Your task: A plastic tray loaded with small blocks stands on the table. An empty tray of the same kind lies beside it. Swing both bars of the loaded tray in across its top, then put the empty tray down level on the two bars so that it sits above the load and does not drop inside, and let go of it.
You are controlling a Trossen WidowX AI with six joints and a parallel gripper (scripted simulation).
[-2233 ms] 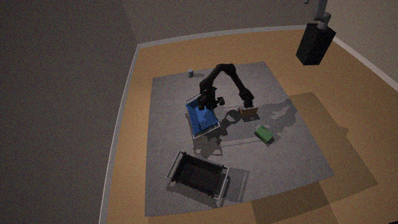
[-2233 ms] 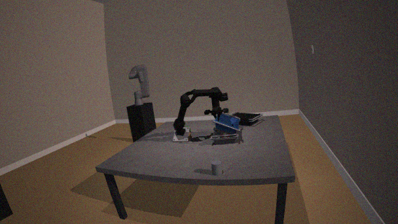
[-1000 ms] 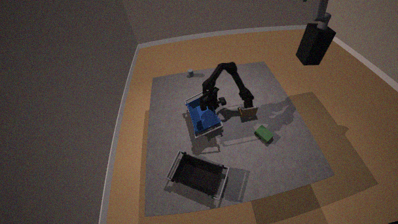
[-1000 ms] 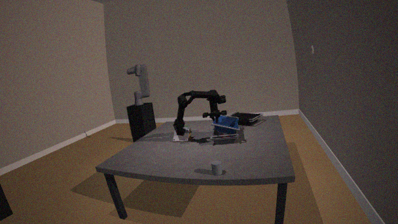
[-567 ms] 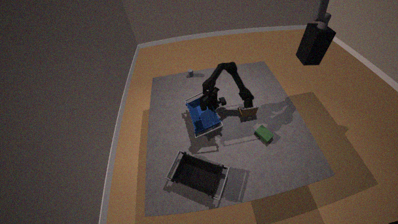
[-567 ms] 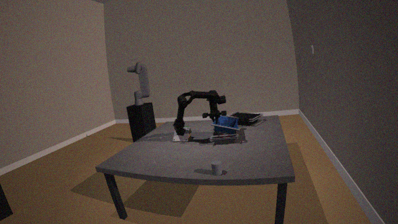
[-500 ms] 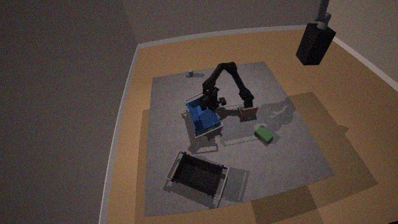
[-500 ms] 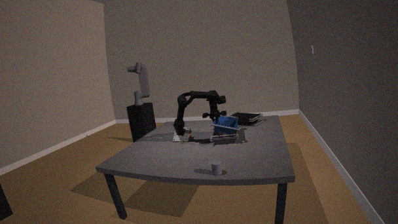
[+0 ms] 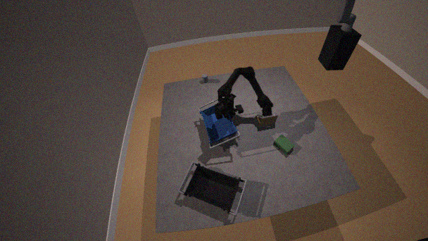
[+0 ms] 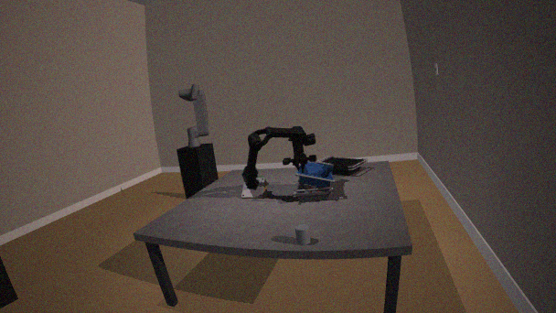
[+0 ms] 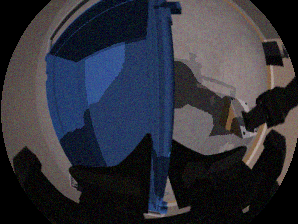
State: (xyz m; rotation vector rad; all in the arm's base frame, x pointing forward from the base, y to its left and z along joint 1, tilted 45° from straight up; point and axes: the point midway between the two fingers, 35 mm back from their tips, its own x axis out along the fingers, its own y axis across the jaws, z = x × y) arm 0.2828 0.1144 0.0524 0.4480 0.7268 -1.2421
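Right now my gripper tip is 80 mm short of the blue tray, 20 mm to the right of it and 10 mm below it. Also, from my gripper tip: green block 380 mm behind, 180 mm to the left, 100 mm below.
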